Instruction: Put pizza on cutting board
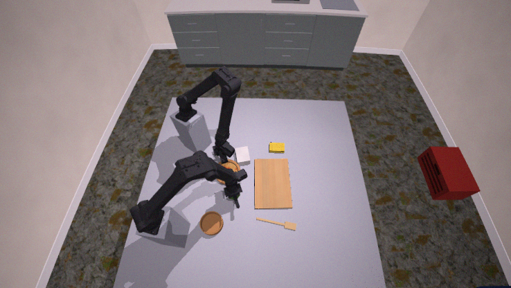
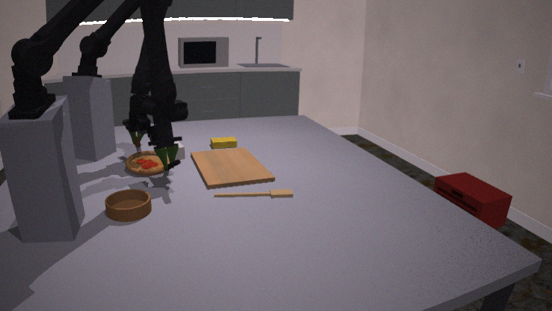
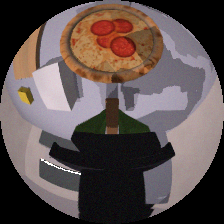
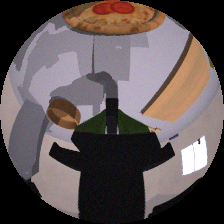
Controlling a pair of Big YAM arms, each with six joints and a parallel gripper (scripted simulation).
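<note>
My right gripper is now 290 mm short of the wooden spatula, 120 mm to the left of it and 70 mm above it. The rest, counted from my right hand: black-handled turner: 10 mm to the left, 10 mm below; then pizza: 90 mm behind, 200 mm to the left, 60 mm below; then wooden bowl: 130 mm behind, 150 mm to the right, 60 mm below.
</note>
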